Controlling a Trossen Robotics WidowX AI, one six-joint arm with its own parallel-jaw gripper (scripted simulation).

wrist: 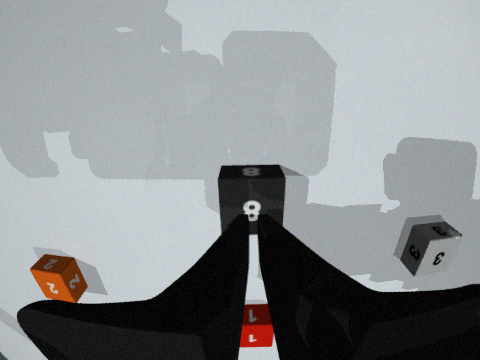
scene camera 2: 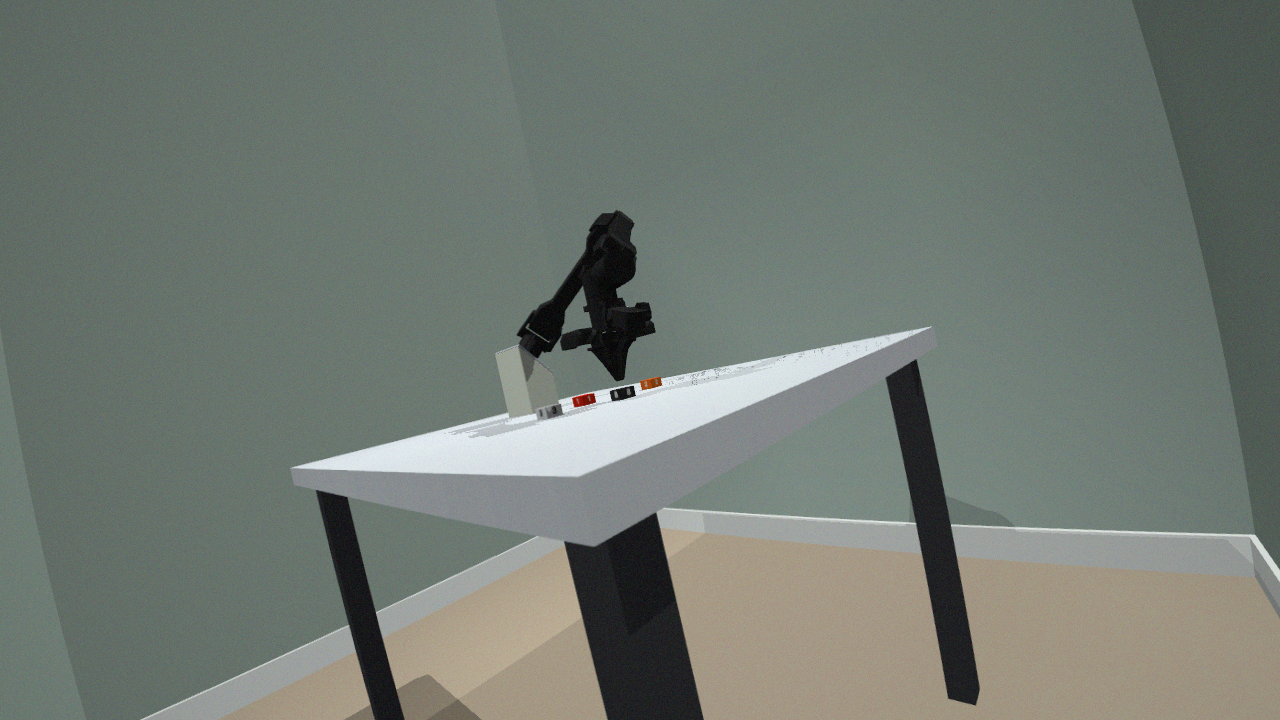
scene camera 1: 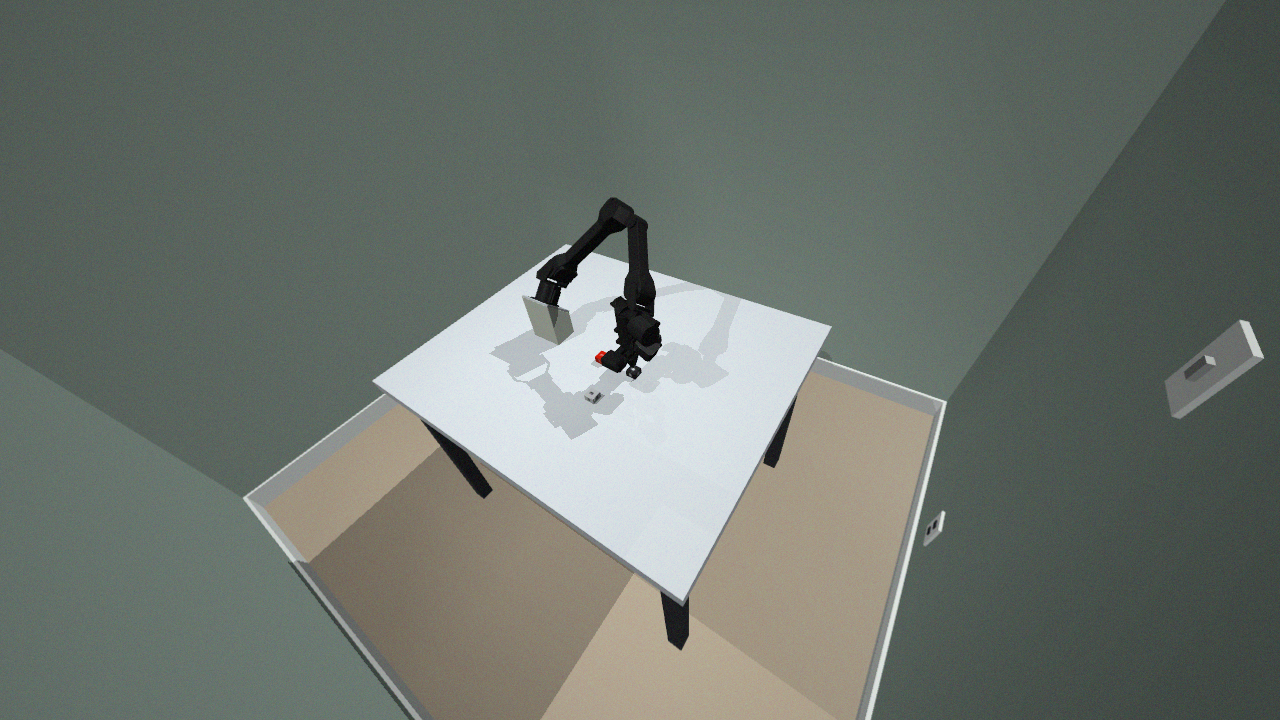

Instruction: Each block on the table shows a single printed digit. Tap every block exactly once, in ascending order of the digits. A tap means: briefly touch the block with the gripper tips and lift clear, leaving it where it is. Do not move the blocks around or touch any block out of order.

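Note:
Orange block marked 2 (wrist: 59, 278). Black block marked 8 (wrist: 258, 189). My gripper (scene camera 1: 633, 365), (scene camera 2: 620, 380) and (wrist: 252, 223): shut, holding nothing.

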